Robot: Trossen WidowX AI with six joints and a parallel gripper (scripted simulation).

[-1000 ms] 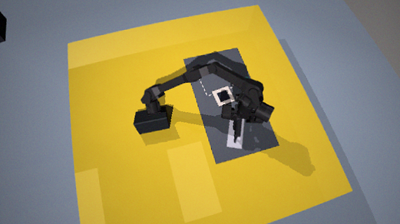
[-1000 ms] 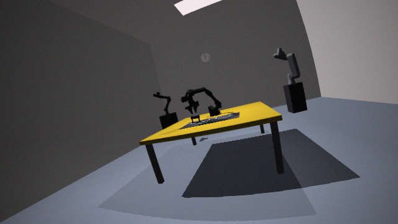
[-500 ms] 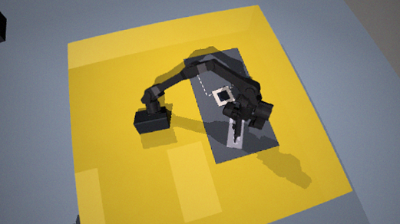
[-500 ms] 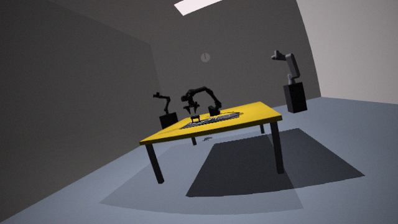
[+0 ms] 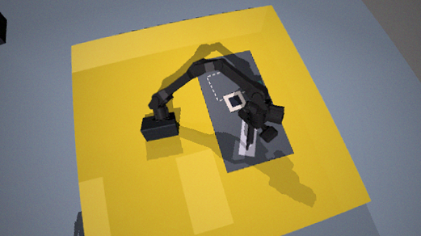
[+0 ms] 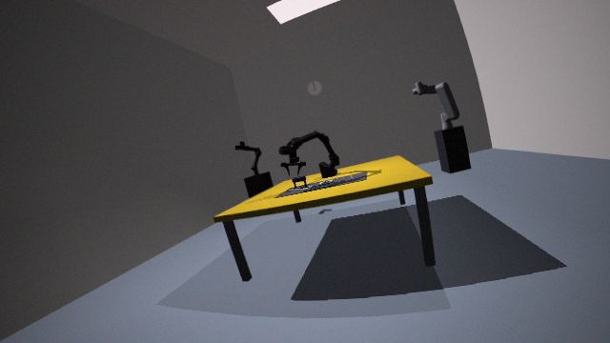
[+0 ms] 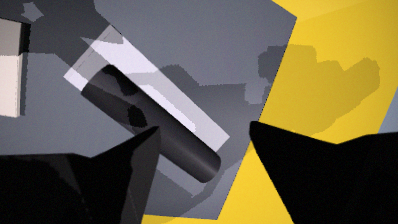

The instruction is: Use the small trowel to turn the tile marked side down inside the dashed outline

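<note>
My gripper tip is 10 mm short of the dark mat, 200 mm to the right of it and 130 mm above it. Also, from my gripper tip: tile 220 mm to the left, 100 mm below; then teal trowel 150 mm ahead, 210 mm to the left, 100 mm below.
</note>
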